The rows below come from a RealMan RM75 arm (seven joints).
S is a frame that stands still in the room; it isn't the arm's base.
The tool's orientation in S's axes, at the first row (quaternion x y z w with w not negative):
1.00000, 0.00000, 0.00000, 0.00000
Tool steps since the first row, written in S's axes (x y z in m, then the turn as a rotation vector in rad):
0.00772, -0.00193, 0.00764, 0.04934, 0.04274, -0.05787
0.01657, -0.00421, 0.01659, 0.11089, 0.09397, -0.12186
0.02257, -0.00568, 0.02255, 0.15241, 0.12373, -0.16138
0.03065, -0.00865, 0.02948, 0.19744, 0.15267, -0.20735
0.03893, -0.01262, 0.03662, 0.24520, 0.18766, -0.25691
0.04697, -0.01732, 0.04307, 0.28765, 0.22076, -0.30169
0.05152, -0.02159, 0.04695, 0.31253, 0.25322, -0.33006
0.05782, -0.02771, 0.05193, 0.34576, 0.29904, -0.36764
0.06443, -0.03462, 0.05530, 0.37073, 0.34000, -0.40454
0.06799, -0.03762, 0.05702, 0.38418, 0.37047, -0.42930
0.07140, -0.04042, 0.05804, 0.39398, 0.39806, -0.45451
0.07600, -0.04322, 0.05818, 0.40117, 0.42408, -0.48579
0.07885, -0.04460, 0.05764, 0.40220, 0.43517, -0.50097
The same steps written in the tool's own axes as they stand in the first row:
0.00772, 0.00193, -0.00764, 0.04934, -0.04274, 0.05787
0.01657, 0.00421, -0.01659, 0.11089, -0.09397, 0.12186
0.02257, 0.00568, -0.02255, 0.15241, -0.12373, 0.16138
0.03065, 0.00865, -0.02948, 0.19744, -0.15267, 0.20735
0.03893, 0.01262, -0.03662, 0.24520, -0.18766, 0.25691
0.04697, 0.01732, -0.04307, 0.28765, -0.22076, 0.30169
0.05152, 0.02159, -0.04695, 0.31253, -0.25322, 0.33006
0.05782, 0.02771, -0.05193, 0.34576, -0.29904, 0.36764
0.06443, 0.03462, -0.05530, 0.37073, -0.34000, 0.40454
0.06799, 0.03762, -0.05702, 0.38418, -0.37047, 0.42930
0.07140, 0.04042, -0.05804, 0.39398, -0.39806, 0.45451
0.07600, 0.04322, -0.05818, 0.40117, -0.42408, 0.48579
0.07885, 0.04460, -0.05764, 0.40220, -0.43517, 0.50097

